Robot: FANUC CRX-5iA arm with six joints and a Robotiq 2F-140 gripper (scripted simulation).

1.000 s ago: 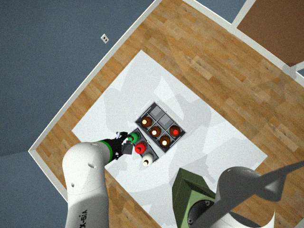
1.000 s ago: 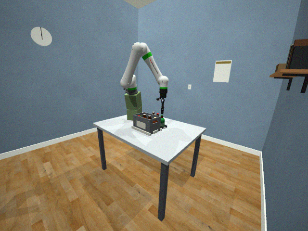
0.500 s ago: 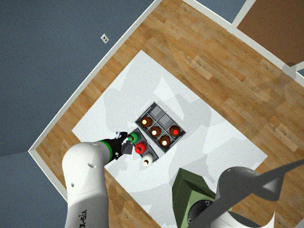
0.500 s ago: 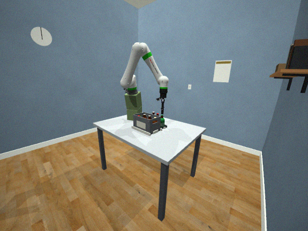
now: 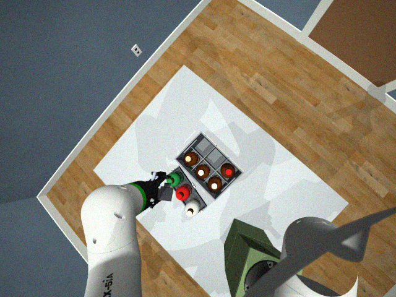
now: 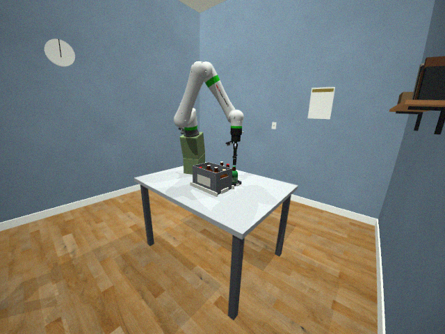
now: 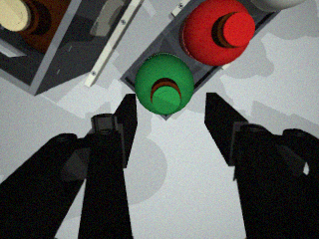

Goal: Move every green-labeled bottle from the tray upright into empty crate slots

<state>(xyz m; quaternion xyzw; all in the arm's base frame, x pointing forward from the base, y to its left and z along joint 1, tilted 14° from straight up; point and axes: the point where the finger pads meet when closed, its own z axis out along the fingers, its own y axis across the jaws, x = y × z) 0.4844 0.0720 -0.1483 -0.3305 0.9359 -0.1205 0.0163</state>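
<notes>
Right now my hand is 13 cm above the green-labeled bottle. Also, from my hand: white bottle: 18 cm behind, 2 cm to the left, 13 cm below; red-labeled bottle: 8 cm behind, 1 cm to the left, 13 cm below; dark tray: 9 cm behind, 1 cm to the left, 20 cm below.
</notes>
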